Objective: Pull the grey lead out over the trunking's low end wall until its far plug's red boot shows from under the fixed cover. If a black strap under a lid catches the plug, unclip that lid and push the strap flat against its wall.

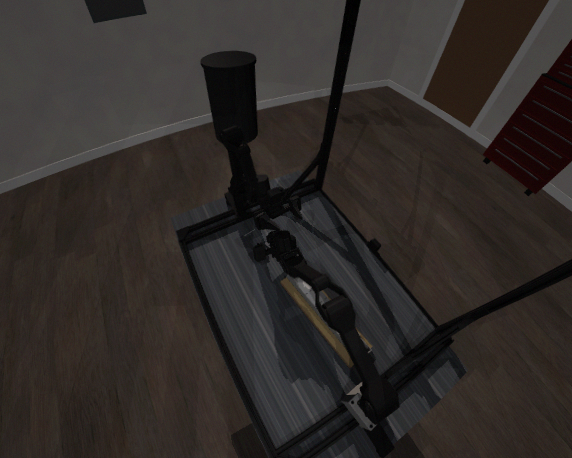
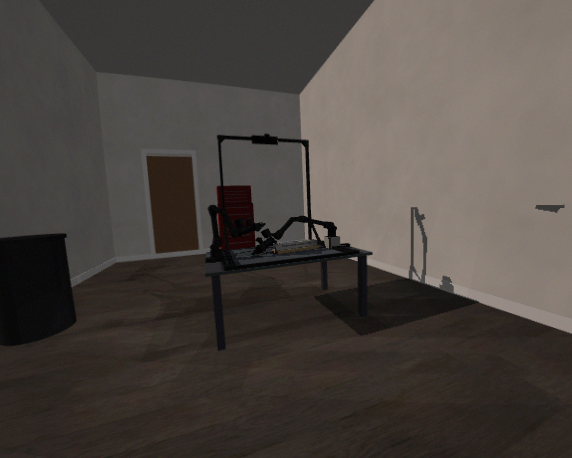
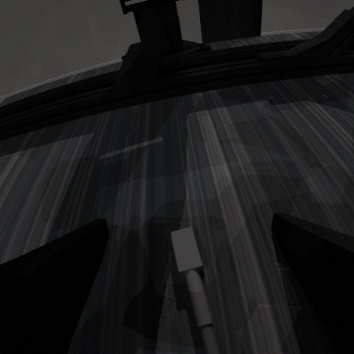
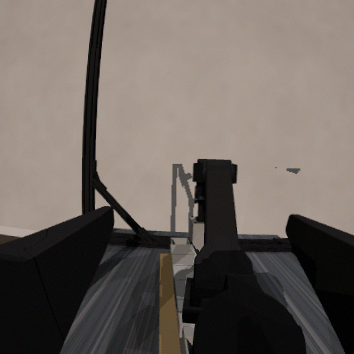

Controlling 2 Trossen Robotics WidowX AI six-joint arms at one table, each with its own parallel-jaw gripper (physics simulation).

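Where they show: left gripper, fingertip midpoint: [image 1: 266,241] [image 2: 252,254] [image 3: 190,224]; right gripper, fingertip midpoint: [image 1: 290,224] [image 2: 264,223] [image 4: 202,219]; left arm's base at its link origin: [image 1: 371,404] [image 2: 332,236]; right arm's base at its link origin: [image 1: 240,199] [image 2: 215,257] [image 3: 162,49].
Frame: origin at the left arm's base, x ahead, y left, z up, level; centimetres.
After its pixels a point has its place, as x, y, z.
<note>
The grey lead [image 3: 200,302] {66.6, -9.3, -9.1} with its light grey end plug [image 3: 186,249] {69.1, -9.2, -9.1} lies between the spread fingers of my left gripper [image 3: 190,224] {70.2, -9.7, -8.7} [image 2: 256,251] {70.2, -9.7, -8.7}, which is open and not closed on it. The trunking shows pale grey lids [image 4: 182,256] [image 1: 305,286] beside a yellow-brown strip [image 4: 169,305] {34.4, -12.9, -7.5} [image 1: 312,312] {33.9, -5.9, -7.5}; my left arm hides part of it. My right gripper [image 2: 261,226] {58.2, -12.3, 15.3} is open and empty, raised above the table and facing along the trunking. The red boot and the black strap cannot be made out.
The table [image 1: 235,310] {51.5, 16.9, -9.9} [image 2: 250,259] {75.0, 1.2, -9.9} has a dark rail around it and an upright frame [image 1: 336,100] {82.2, -50.4, 39.7} [image 2: 308,190] {-1.6, -40.1, 43.6} over it. My left arm [image 4: 220,210] {42.9, -7.0, 12.5} stretches over the trunking. A black bin [image 1: 231,95] [image 2: 35,290] and a red tool cabinet [image 1: 535,130] [image 2: 235,195] stand off the table.
</note>
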